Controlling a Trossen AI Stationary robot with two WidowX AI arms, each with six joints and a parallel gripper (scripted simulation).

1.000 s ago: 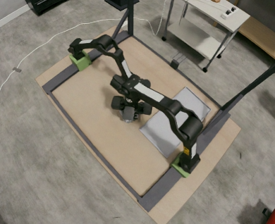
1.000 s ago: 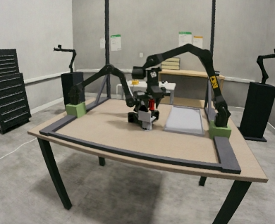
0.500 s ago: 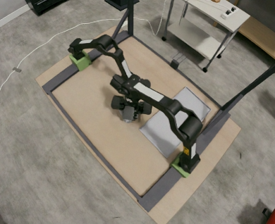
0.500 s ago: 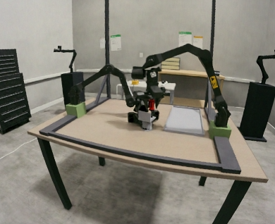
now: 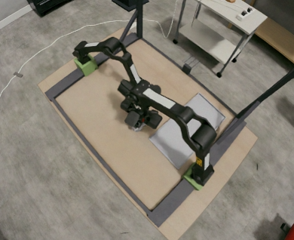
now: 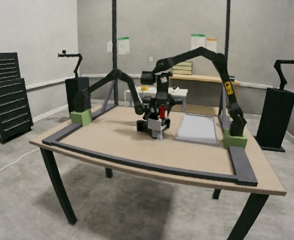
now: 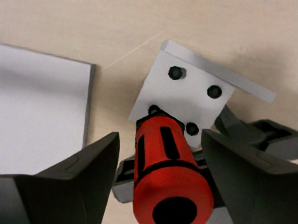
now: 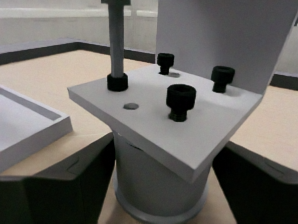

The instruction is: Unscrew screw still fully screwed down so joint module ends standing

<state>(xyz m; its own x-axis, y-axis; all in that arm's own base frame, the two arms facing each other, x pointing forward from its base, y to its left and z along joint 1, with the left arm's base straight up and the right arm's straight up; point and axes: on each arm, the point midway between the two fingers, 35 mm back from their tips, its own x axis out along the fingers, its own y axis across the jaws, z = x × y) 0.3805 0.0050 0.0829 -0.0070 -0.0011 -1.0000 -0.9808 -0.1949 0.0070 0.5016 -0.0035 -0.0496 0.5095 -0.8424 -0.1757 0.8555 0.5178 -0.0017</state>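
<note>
The red screwdriver lies 30 mm below my left hand. From my left hand the other things lie so: black screw 80 mm below, 30 mm to the right, 10 mm behind; then grey joint module 120 mm below, 20 mm to the right, 10 mm ahead; then light grey bracket 70 mm below, 20 mm to the right, 10 mm ahead.
Now: right hand 20 mm short of the grey joint module, 20 mm to the right of it and 10 mm above it. From my right hand the other things lie so: black screw: 30 mm above; then red screwdriver: 10 mm ahead, 30 mm to the left, 90 mm above; then light grey bracket: 20 mm ahead, 10 mm to the left, 40 mm above.
</note>
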